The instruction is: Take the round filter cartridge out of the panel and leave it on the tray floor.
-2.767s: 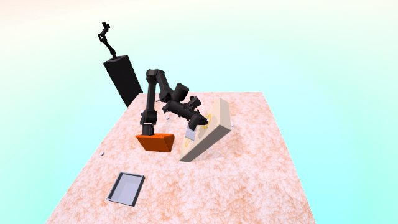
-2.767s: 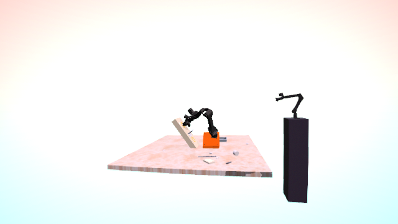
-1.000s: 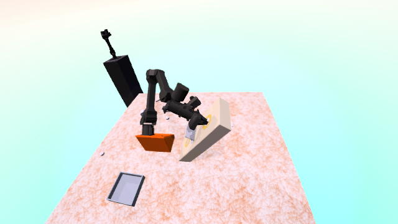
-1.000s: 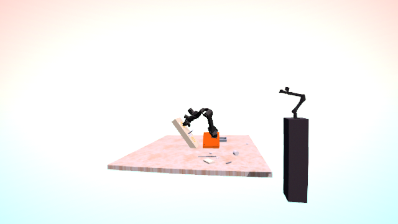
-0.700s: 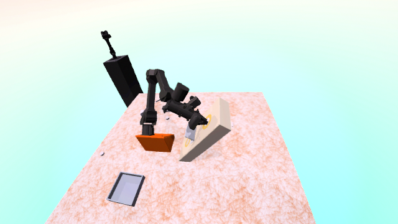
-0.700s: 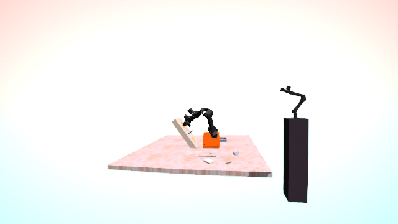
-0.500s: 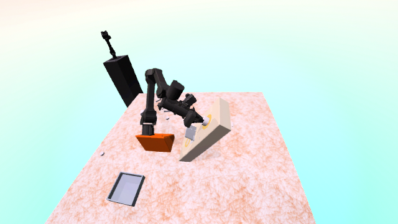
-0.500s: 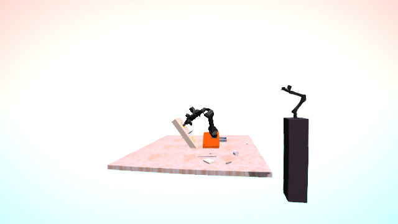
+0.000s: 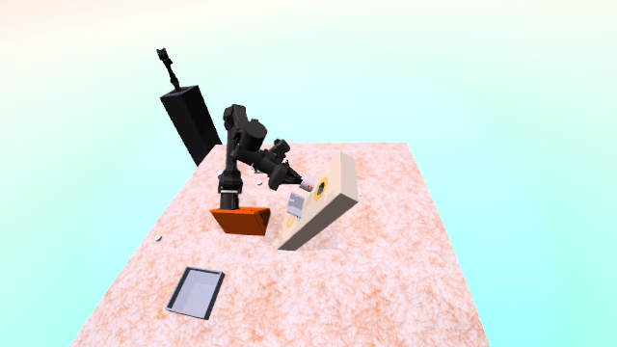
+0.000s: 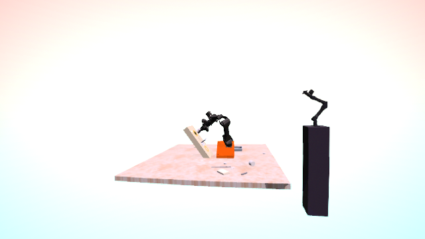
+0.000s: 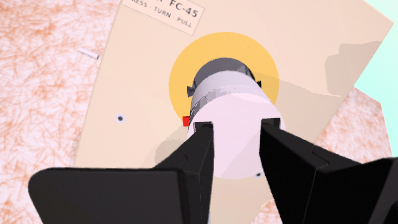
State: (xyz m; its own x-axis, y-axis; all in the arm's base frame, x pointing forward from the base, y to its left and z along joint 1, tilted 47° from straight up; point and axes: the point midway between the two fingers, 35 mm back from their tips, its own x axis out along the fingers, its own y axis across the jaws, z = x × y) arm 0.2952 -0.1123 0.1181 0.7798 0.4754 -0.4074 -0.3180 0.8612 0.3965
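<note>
My gripper tip is now 2 cm short of the beige service panel and 12 cm above it. From my gripper tip the other things lie so: grey tray (36 cm behind, 29 cm to the right, 27 cm below); round white filter cartridge (1 cm ahead, 1 cm below).
</note>
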